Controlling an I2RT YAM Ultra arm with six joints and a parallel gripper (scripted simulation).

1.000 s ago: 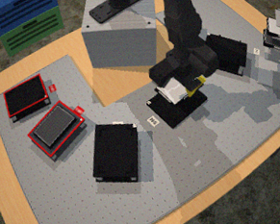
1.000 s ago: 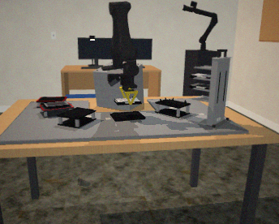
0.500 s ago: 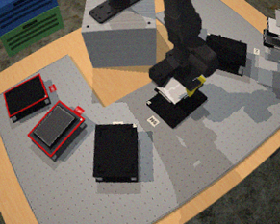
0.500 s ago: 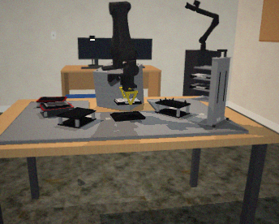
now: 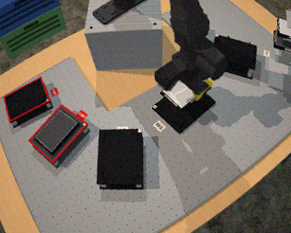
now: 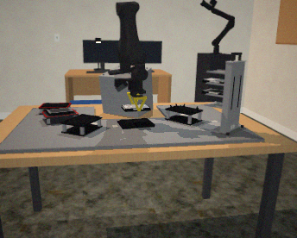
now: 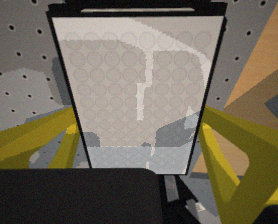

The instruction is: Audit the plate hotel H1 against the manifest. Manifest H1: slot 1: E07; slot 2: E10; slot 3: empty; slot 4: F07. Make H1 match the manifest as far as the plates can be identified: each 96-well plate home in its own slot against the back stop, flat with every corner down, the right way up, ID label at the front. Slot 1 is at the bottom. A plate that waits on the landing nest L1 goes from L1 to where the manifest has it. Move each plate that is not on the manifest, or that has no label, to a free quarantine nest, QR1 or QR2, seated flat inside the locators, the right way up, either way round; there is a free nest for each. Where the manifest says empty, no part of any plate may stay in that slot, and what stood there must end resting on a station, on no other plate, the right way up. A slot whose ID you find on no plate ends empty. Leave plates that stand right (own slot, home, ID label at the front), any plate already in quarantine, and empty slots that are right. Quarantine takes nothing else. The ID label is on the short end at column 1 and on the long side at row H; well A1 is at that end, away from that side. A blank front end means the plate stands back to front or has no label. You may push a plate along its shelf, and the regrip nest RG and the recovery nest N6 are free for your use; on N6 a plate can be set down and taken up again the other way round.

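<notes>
My gripper is now 80 mm above the flat black recovery nest N6. Also, from my hand: A1 mark: 110 mm behind, 270 mm to the left, 30 mm below; then black regrip nest RG: 20 mm behind, 270 mm to the left, 30 mm below; then black landing nest L1: 20 mm ahead, 270 mm to the right, 40 mm below.
</notes>
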